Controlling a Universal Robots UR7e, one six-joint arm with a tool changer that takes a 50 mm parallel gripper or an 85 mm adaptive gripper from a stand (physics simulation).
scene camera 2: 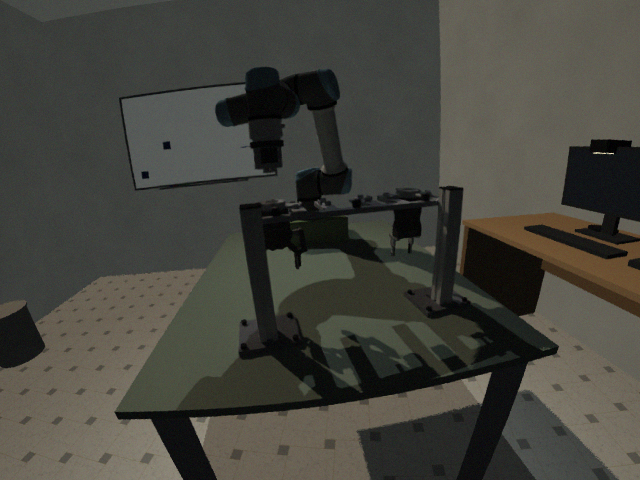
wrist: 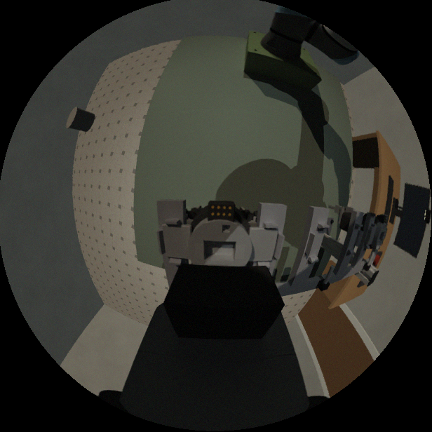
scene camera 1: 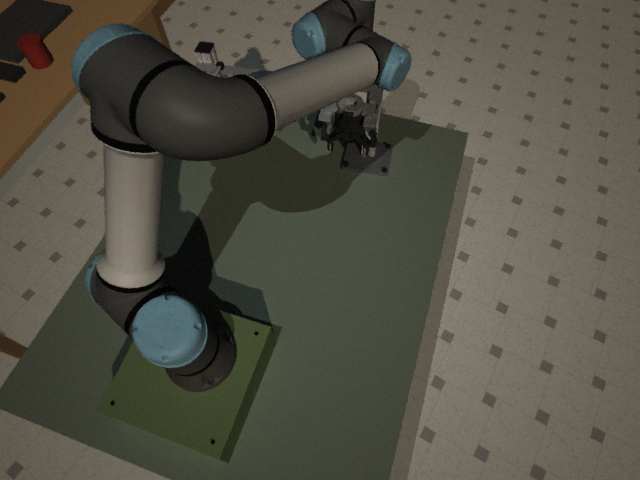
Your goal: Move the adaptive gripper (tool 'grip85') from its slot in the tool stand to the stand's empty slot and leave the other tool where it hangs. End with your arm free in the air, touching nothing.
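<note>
The adaptive gripper hangs in the stand's end slot, on the left in scene camera 2. Its fingers are spread in scene camera 1; a post partly hides them in scene camera 2. Its round top plate lies between two slot brackets in the wrist view. My arm's flange carries no tool and stands above it with a visible gap. The other tool hangs at the stand's opposite end, fingers downward. The slot between the two tools holds no tool. The stand is partly hidden by my arm in scene camera 1.
The stand's other post rises near the right table edge. My arm's green base block is at the table's far end from the stand. A wooden desk with a monitor stands beside the table. A dark bin stands on the floor.
</note>
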